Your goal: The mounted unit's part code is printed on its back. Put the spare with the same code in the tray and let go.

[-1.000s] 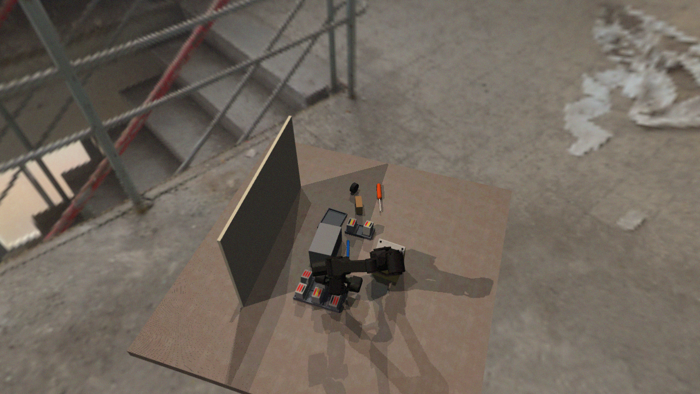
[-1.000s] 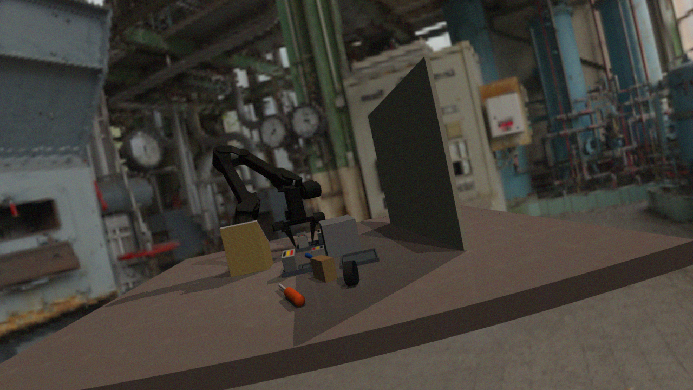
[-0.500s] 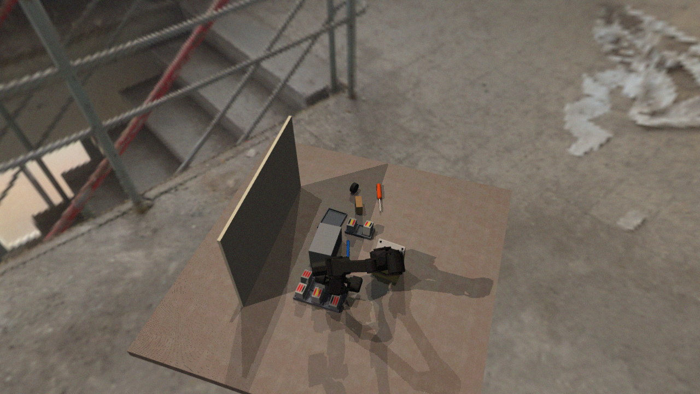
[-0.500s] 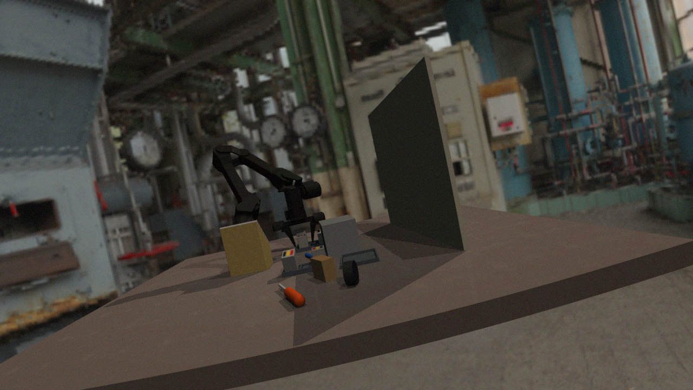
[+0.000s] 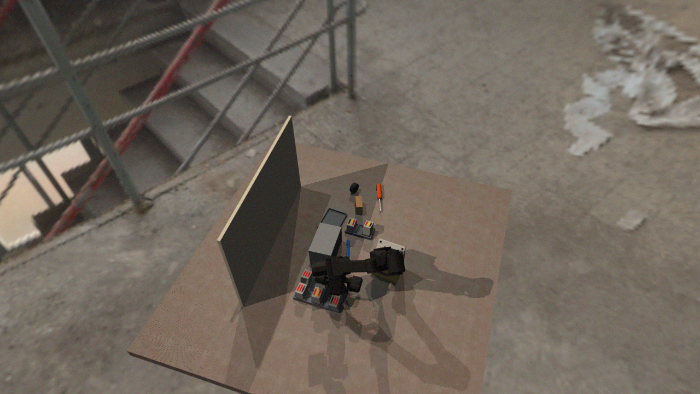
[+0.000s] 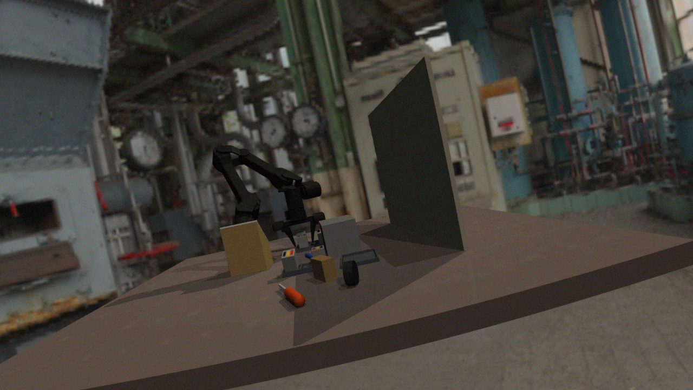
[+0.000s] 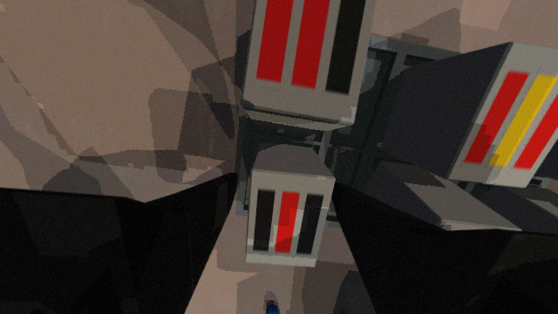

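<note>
Right now my gripper tip is 20 mm below the grey spare. The rest, counted from my gripper tip: tall dark panel: 380 mm ahead, 140 mm to the right, 210 mm above; blue pen: 40 mm ahead, 200 mm to the right, 10 mm below; flat grey tray: 180 mm ahead, 350 mm to the right, 10 mm below.
</note>
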